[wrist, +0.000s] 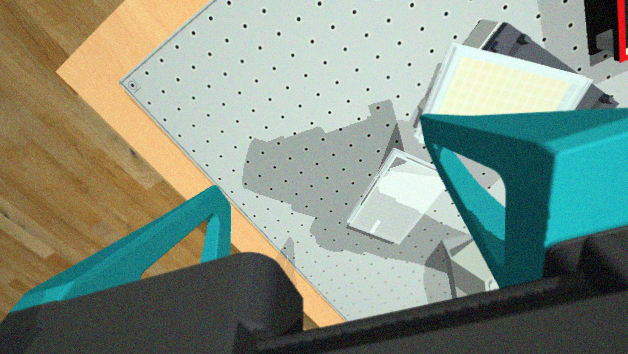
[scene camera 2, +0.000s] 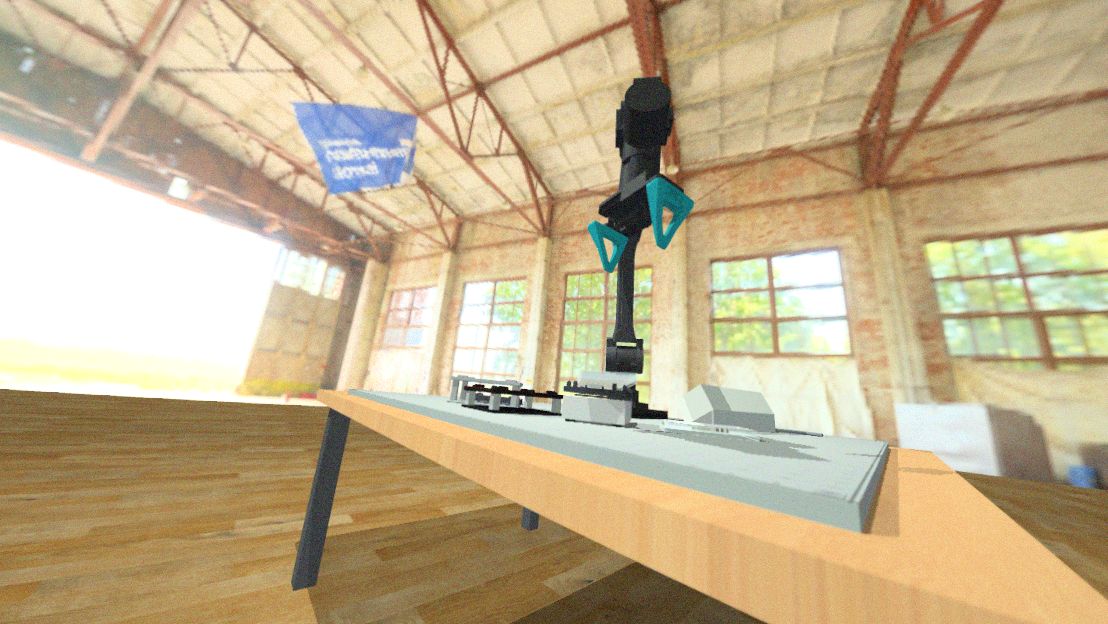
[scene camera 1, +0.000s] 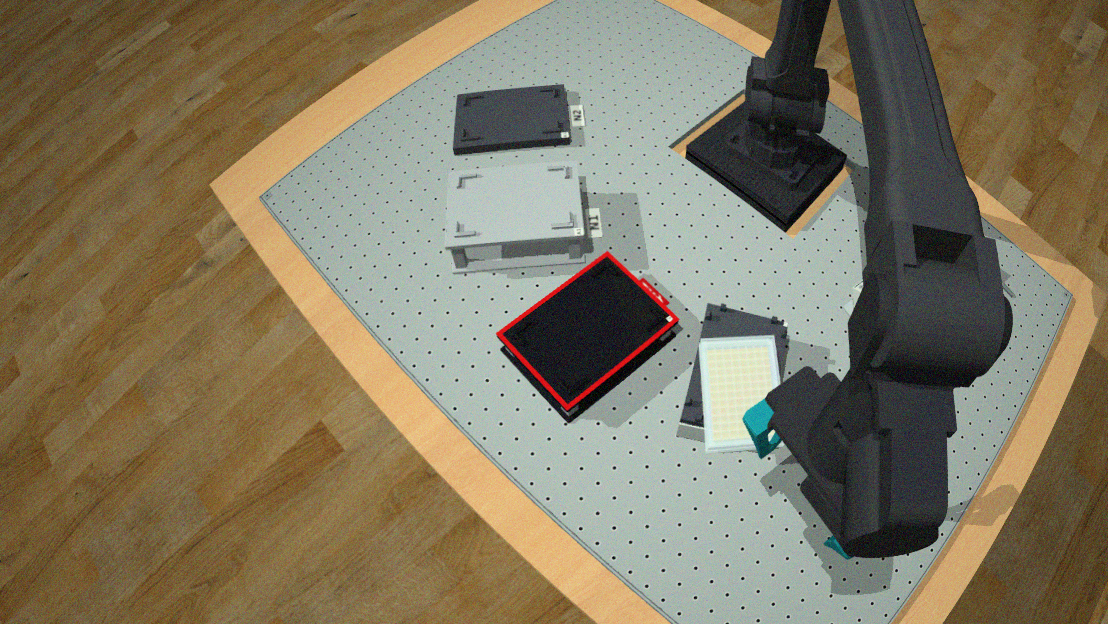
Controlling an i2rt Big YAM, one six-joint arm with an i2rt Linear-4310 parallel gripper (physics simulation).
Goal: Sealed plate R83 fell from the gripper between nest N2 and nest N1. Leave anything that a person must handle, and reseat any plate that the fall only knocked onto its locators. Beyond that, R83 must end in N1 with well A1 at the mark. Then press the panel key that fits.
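Places are measured from the arm's base along level axes (x right, y ahead, z up), in millimetres.
Where they show: gripper, between the fingertips: (wrist: pixel 316 164) (scene camera 2: pixel 632 260) (scene camera 1: pixel 798 497); arm's base, origin of its link: (scene camera 1: pixel 771 155).
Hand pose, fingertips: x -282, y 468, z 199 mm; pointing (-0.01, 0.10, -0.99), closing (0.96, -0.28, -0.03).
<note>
Each offset is from my fingertips to the centre of the thing.
A white-framed plate with pale yellow wells {dx +113, dy -115, dz -148 mm} (scene camera 1: pixel 740 391) (wrist: pixel 505 85) lies askew across a dark nest (scene camera 1: pixel 732 316) (wrist: pixel 522 45), overhanging it. No R83 label or A1 corner is readable on it. Nest N1 {dx +472, dy -147, dz -188 mm} (scene camera 1: pixel 511 201) is light grey, raised and bare on top. Nest N2 {dx +619, dy -287, dz -209 mm} (scene camera 1: pixel 511 117) is dark, low and bare. A flat clear, whitish rectangular piece {dx -24, dy -198, dz -214 mm} (wrist: pixel 400 200) lies on the table in the wrist view; I cannot tell what it is. My gripper (scene camera 2: pixel 637 259) (wrist: pixel 316 164) is open and empty, high above the table. In scene camera 1 the arm hides part of it. No panel keys are readable.
A black nest with a red outline {dx +298, dy -83, dz -198 mm} (scene camera 1: pixel 586 329) (wrist: pixel 621 37) stands between N1 and the dark nest, with nothing on top. A sloped light-grey box {dx +3, dy -423, dz -179 mm} (scene camera 2: pixel 732 406) stands at the right of the table in scene camera 2. The wooden table edge (wrist: pixel 170 142) shows left in the wrist view.
</note>
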